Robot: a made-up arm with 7 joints.
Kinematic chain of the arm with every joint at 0, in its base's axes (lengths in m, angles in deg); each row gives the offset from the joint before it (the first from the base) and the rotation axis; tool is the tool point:
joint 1: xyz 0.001 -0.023 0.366 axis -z
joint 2: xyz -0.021 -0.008 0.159 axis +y
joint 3: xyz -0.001 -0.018 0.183 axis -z
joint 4: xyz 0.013 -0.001 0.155 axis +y
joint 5: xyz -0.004 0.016 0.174 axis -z
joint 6: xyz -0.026 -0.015 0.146 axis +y
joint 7: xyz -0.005 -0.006 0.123 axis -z
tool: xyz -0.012 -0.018 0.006
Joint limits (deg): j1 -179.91..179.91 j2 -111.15..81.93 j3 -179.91..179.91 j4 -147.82..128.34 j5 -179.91..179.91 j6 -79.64..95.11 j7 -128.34..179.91
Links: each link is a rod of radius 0.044 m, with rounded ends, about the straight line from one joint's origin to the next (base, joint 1, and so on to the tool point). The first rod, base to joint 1, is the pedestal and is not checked.
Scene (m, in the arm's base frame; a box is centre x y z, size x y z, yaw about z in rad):
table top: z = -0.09
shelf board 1: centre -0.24 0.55 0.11 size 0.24 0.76 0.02 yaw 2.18
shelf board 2: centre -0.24 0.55 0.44 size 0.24 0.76 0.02 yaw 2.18
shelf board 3: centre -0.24 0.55 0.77 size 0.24 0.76 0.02 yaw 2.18
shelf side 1: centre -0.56 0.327 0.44 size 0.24 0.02 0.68 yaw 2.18
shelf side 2: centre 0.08 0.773 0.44 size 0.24 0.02 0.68 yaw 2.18
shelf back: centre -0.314 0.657 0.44 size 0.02 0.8 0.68 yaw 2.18
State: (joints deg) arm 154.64 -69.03 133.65 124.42 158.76 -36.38 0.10
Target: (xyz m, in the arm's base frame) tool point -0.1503 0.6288 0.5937
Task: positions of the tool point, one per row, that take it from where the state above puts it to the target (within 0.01 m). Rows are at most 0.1 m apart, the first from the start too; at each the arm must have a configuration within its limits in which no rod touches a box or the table.
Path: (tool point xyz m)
1: -0.0992 0.3480 0.4531
2: -0.1590 0.3785 0.5200
3: -0.2099 0.3920 0.5978
4: -0.2094 0.4777 0.5754
5: -0.1878 0.5586 0.5712
6: -0.1503 0.6288 0.5937

